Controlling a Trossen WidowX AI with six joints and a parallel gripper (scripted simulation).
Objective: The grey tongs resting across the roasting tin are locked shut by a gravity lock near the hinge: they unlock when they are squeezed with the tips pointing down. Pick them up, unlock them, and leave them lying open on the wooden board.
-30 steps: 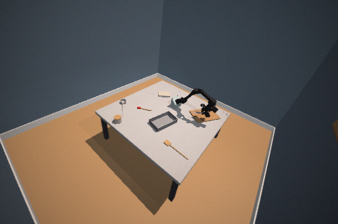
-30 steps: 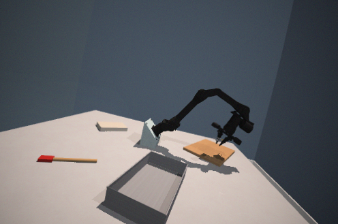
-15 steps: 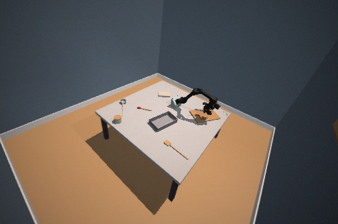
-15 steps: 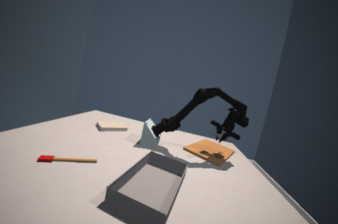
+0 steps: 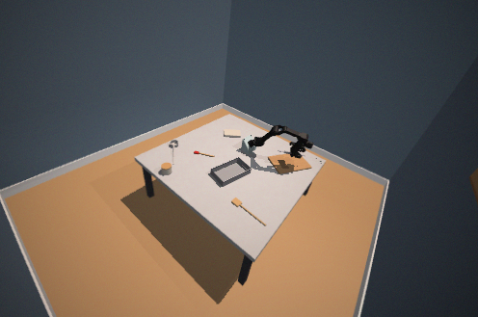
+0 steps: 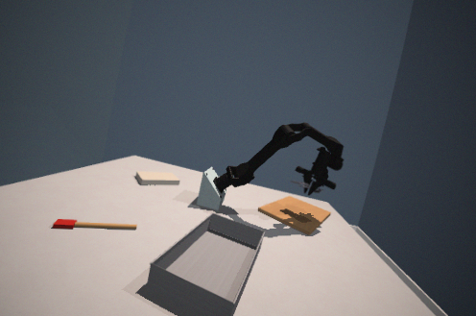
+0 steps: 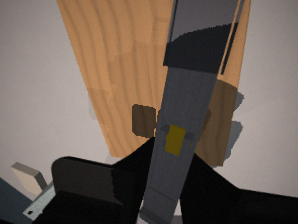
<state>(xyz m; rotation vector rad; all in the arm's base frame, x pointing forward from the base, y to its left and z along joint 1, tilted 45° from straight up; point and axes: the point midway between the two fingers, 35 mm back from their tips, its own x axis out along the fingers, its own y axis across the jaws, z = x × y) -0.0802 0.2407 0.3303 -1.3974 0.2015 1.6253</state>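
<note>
Now: the yellow lock piece 3 cm to the left of my gripper tip, 3 cm above it and 2 cm behind it. The rest, counted from my gripper tip: wooden board (11 cm below, 5 cm behind, 1 cm to the right); then roasting tin (47 cm ahead, 32 cm to the right, 9 cm below); then cream block (71 cm to the right, 10 cm below, 2 cm behind).
</note>
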